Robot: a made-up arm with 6 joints.
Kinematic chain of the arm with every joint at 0, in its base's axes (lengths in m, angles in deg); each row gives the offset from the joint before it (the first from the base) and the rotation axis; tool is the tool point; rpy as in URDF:
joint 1: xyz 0 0 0.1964 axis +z
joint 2: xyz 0 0 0 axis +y
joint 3: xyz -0.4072 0 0.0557 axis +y
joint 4: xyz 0.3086 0 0.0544 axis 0.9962 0 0.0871
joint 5: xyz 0 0 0 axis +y
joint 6: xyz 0.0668 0 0.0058 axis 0.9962 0 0.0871
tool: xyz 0 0 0 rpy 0 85 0
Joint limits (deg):
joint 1: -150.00..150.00
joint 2: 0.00..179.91
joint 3: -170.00..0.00
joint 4: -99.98..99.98
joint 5: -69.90..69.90
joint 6: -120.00..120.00
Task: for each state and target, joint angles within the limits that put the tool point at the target. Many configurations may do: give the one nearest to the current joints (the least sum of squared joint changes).
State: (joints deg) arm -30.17 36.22 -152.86 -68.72 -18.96 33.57
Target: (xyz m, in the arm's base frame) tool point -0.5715 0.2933 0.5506
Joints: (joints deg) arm -24.77 1.01 -119.45 -71.82 -24.97 33.57
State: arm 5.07 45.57 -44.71 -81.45 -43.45 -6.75
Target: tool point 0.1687 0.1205 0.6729
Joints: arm 22.53 61.22 -65.37 -79.31 -45.11 -6.75
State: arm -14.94 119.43 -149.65 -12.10 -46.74 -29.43
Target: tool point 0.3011 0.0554 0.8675
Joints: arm 6.80 93.09 -123.73 -18.66 -64.45 -29.43
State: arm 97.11 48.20 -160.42 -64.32 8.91 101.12
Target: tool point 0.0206 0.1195 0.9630
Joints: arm 87.67 81.36 -143.81 -64.26 15.05 101.12
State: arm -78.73 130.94 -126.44 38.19 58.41 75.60
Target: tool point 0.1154 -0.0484 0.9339
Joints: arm -44.34 83.17 -151.19 51.48 61.33 75.60
